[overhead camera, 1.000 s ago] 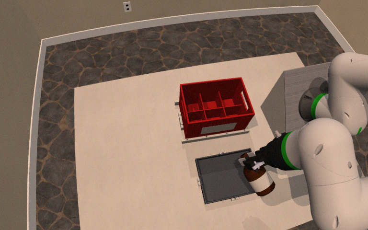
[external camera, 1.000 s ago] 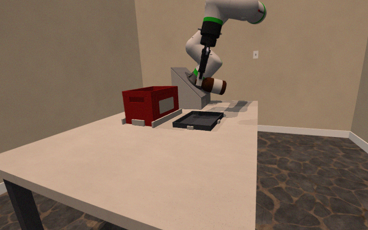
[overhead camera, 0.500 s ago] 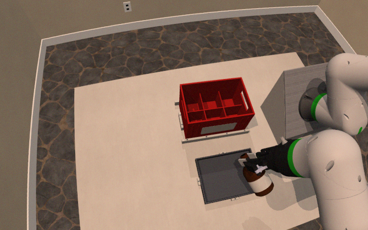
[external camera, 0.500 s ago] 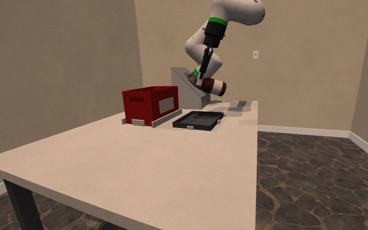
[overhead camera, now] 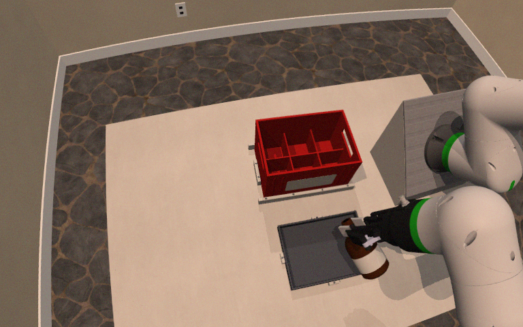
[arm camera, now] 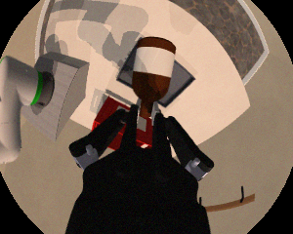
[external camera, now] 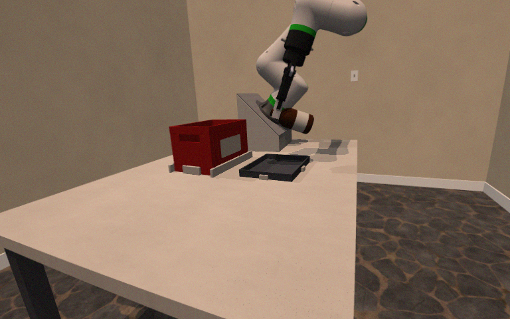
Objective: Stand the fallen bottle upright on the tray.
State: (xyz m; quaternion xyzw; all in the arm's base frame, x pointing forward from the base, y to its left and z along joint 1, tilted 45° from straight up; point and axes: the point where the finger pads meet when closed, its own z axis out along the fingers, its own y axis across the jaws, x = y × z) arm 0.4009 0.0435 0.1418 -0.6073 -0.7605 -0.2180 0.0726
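The brown bottle is 1 cm behind my hand, 4 cm to the left of it and 4 cm below it. From my hand the other things lie so: red crate: 1 cm behind, 28 cm to the right, 14 cm below; dark grey tray: 2 cm ahead, 21 cm below.
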